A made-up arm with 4 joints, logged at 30 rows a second.
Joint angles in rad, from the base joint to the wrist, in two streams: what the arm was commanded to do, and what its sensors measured. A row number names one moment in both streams.
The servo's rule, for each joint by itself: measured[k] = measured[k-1] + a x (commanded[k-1-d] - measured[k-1]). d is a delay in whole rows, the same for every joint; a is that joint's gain. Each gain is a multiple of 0.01, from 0.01 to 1. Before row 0 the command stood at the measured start. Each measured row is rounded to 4 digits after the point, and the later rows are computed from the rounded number. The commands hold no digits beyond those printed.
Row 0, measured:
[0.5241, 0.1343, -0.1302, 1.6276]
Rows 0 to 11, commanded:
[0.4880, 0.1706, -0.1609, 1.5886]
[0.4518, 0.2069, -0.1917, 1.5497]
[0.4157, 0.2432, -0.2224, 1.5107]
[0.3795, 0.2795, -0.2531, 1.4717]
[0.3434, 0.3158, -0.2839, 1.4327]
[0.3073, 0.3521, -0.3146, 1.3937]
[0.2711, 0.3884, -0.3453, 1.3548]
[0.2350, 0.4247, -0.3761, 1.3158]
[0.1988, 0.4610, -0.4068, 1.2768]
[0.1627, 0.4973, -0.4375, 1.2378]
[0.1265, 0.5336, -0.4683, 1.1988]
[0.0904, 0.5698, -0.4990, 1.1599]
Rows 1 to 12, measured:
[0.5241, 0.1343, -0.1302, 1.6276]
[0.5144, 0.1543, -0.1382, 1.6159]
[0.4975, 0.1832, -0.1521, 1.5960]
[0.4754, 0.2162, -0.1704, 1.5704]
[0.4495, 0.2510, -0.1919, 1.5408]
[0.4209, 0.2866, -0.2158, 1.5084]
[0.3902, 0.3226, -0.2415, 1.4740]
[0.3580, 0.3588, -0.2685, 1.4382]
[0.3248, 0.3950, -0.2965, 1.4015]
[0.2908, 0.4313, -0.3252, 1.3641]
[0.2562, 0.4676, -0.3544, 1.3262]
[0.2212, 0.5039, -0.3840, 1.2880]
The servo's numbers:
d 1
a 0.27 0.55 0.26 0.30

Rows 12 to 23, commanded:
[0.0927, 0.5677, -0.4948, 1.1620]
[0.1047, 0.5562, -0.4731, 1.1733]
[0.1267, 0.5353, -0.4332, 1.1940]
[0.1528, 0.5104, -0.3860, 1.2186]
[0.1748, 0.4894, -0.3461, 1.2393]
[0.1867, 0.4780, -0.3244, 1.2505]
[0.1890, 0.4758, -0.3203, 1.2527]
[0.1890, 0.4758, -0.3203, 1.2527]
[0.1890, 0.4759, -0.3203, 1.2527]
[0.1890, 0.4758, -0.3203, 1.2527]
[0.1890, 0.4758, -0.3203, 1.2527]
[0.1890, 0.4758, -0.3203, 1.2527]
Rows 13 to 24, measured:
[0.1859, 0.5401, -0.4139, 1.2496]
[0.1607, 0.5553, -0.4349, 1.2233]
[0.1456, 0.5558, -0.4448, 1.2083]
[0.1405, 0.5445, -0.4418, 1.2040]
[0.1438, 0.5257, -0.4273, 1.2084]
[0.1522, 0.5057, -0.4062, 1.2177]
[0.1615, 0.4905, -0.3849, 1.2275]
[0.1689, 0.4824, -0.3681, 1.2351]
[0.1743, 0.4788, -0.3557, 1.2404]
[0.1783, 0.4772, -0.3465, 1.2441]
[0.1812, 0.4764, -0.3397, 1.2467]
[0.1833, 0.4761, -0.3347, 1.2485]

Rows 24 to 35, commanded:
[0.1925, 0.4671, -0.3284, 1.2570]
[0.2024, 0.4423, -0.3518, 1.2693]
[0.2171, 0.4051, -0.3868, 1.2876]
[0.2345, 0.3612, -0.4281, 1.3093]
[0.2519, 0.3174, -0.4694, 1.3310]
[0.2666, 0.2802, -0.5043, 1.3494]
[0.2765, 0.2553, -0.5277, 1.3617]
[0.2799, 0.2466, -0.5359, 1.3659]
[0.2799, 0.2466, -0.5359, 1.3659]
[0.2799, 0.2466, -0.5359, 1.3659]
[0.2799, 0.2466, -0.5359, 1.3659]
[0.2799, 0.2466, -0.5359, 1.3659]
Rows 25 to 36, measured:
[0.1848, 0.4759, -0.3310, 1.2498]
[0.1869, 0.4711, -0.3303, 1.2520]
[0.1911, 0.4553, -0.3359, 1.2572]
[0.1981, 0.4277, -0.3491, 1.2663]
[0.2079, 0.3911, -0.3696, 1.2792]
[0.2198, 0.3506, -0.3955, 1.2947]
[0.2324, 0.3119, -0.4238, 1.3111]
[0.2443, 0.2808, -0.4508, 1.3263]
[0.2539, 0.2620, -0.4729, 1.3382]
[0.2609, 0.2535, -0.4893, 1.3465]
[0.2660, 0.2497, -0.5014, 1.3523]
[0.2698, 0.2480, -0.5104, 1.3564]

